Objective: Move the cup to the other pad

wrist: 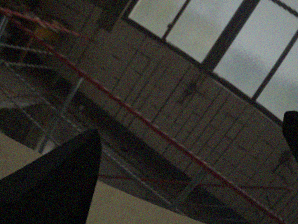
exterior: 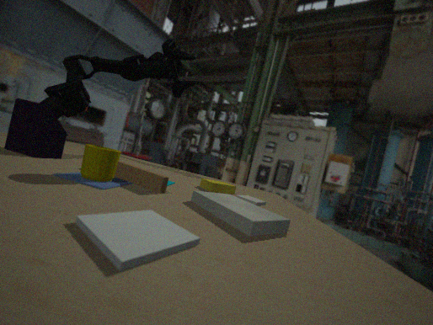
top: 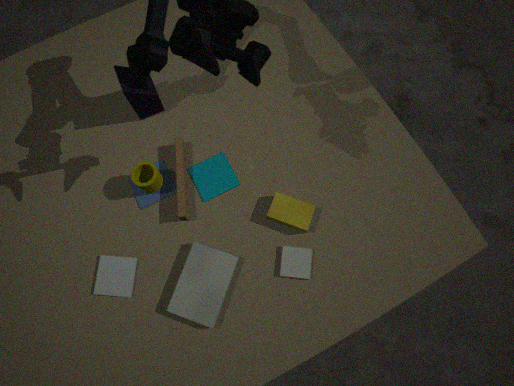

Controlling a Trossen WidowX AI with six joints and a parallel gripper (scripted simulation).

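Now: the yellow cup 6 cm behind my gripper tip, 26 cm to the right of it and 36 cm below it. The rest, counted from my gripper tip: low wooden bar (4 cm behind, 18 cm to the right, 38 cm below); then cyan pad (2 cm behind, 10 cm to the right, 40 cm below); then yellow block (16 cm ahead, 6 cm to the left, 38 cm below).
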